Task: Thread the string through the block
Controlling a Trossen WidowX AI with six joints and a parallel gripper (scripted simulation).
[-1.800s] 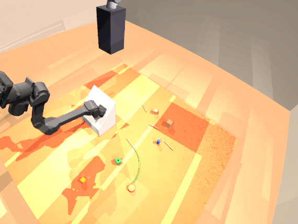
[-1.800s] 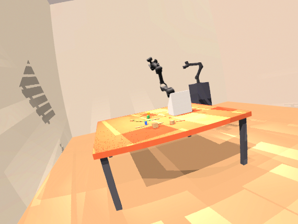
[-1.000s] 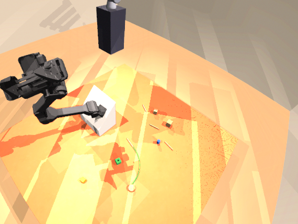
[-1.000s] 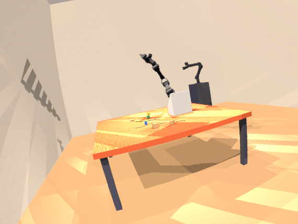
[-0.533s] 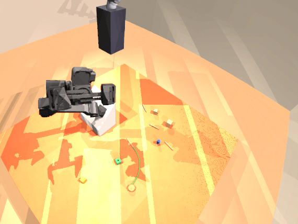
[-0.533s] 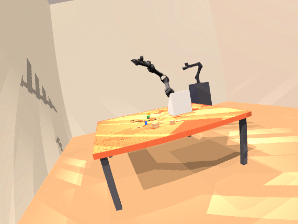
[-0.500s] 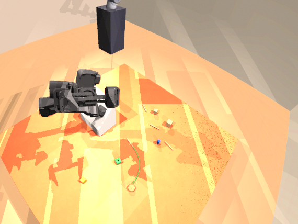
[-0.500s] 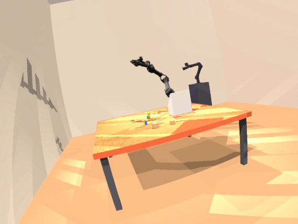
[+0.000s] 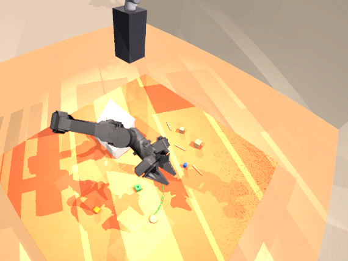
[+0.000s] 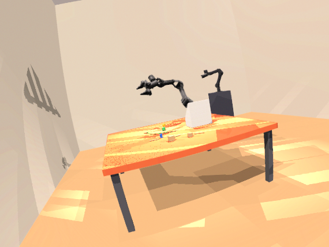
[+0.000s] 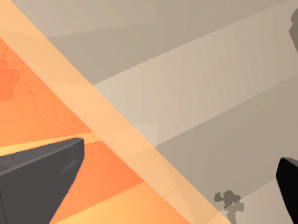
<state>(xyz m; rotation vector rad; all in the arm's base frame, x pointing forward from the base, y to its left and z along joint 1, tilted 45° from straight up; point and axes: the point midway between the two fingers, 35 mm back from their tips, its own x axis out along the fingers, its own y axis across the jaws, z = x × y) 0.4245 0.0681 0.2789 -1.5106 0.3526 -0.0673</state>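
The green block is 170 mm behind my gripper tip, 20 mm to the left of it and 400 mm below it. From my gripper tip the other things lie so: blue piece 60 mm behind, 300 mm to the left, 400 mm below; then thin wooden stick 190 mm behind, 170 mm to the left, 410 mm below; then round wooden button 10 mm behind, 50 mm to the right, 410 mm below.
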